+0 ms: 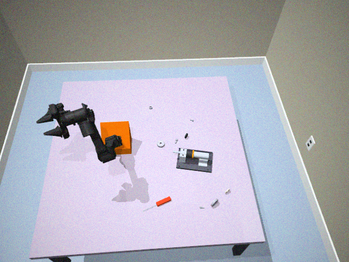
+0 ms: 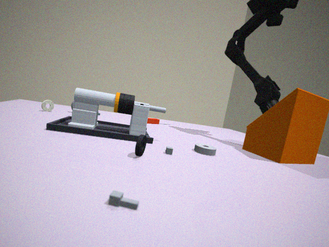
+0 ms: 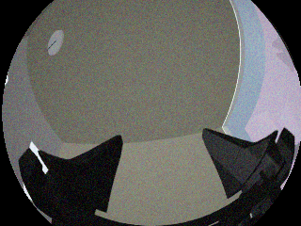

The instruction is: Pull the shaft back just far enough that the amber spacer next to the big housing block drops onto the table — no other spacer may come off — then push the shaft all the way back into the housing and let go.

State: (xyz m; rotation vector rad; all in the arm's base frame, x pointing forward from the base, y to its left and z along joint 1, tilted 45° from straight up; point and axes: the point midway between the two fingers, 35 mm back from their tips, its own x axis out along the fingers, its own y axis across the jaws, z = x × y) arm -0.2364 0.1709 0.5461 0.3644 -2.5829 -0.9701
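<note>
My gripper tip is 680 mm short of the grey shaft, 560 mm above it and 210 mm to the right of it. From my gripper tip the other things lie so: grey washer: 630 mm below, 520 mm ahead, 320 mm to the left; amber spacer: 730 mm ahead, 560 mm below, 200 mm to the left; black ring: 690 mm ahead, 620 mm below, 380 mm to the left.
</note>
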